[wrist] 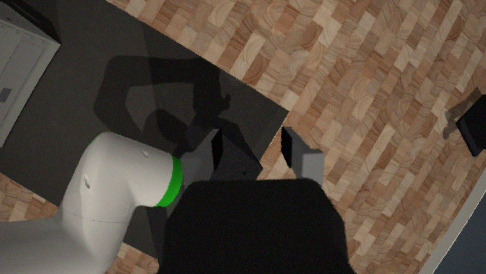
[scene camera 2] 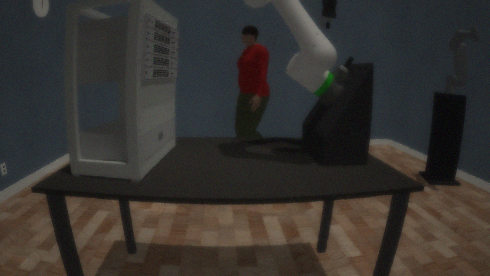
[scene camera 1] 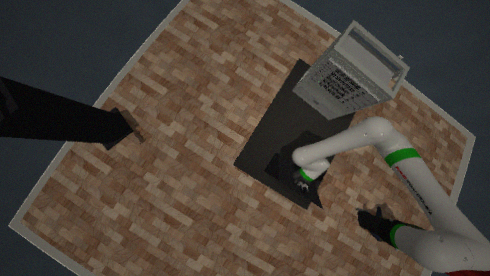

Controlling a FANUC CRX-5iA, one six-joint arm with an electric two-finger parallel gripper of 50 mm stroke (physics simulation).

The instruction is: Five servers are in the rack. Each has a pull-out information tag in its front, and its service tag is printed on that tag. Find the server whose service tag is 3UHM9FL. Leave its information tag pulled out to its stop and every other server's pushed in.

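Where they show: gripper, fingertip midpoint: [wrist: 251, 140] [scene camera 2: 324, 28] [scene camera 1: 358, 214]; arm's base at its link origin: [scene camera 2: 335, 93] [scene camera 1: 300, 179].
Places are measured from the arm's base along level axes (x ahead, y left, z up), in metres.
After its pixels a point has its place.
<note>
The light grey rack [scene camera 1: 400, 80] {x 0.865, y 0.164, z 0.335 m} [scene camera 2: 132, 100] {x 0.622, y 0.606, z -0.012 m} [wrist: 30, 55] {x 0.702, y 0.188, z -0.185 m} stands at one end of the dark table. The servers [scene camera 1: 340, 85] {x 0.643, y 0.376, z 0.173 m} [scene camera 2: 161, 49] {x 0.638, y 0.398, z 0.162 m} are stacked in its upper part and face along the table. Their information tags are too small and blurred to tell pushed in from pulled out, and no service tag is readable. My gripper [scene camera 1: 361, 215] {x 0.044, y -0.204, z 0.336 m} [scene camera 2: 328, 24] {x 0.044, y -0.204, z 0.336 m} [wrist: 251, 140] {x 0.044, y -0.204, z 0.336 m} is open and empty, pointing down. It is high up beside the dark pedestal, well away from the rack. In the wrist view the servers' fronts cannot be made out.
The dark table [scene camera 1: 267, 132] {x 0.117, y 0.431, z -0.277 m} [scene camera 2: 225, 172] {x 0.381, y 0.398, z -0.276 m} [wrist: 75, 67] {x 0.620, y 0.130, z -0.276 m} carries the rack and, at its other end, the sloped black pedestal [scene camera 2: 350, 125] {x -0.059, y 0.195, z -0.113 m} that bears my arm's base. A person in red [scene camera 2: 252, 70] stands behind the table. A black stand [scene camera 1: 65, 117] [scene camera 2: 446, 137] [wrist: 474, 127] is off to one side.
</note>
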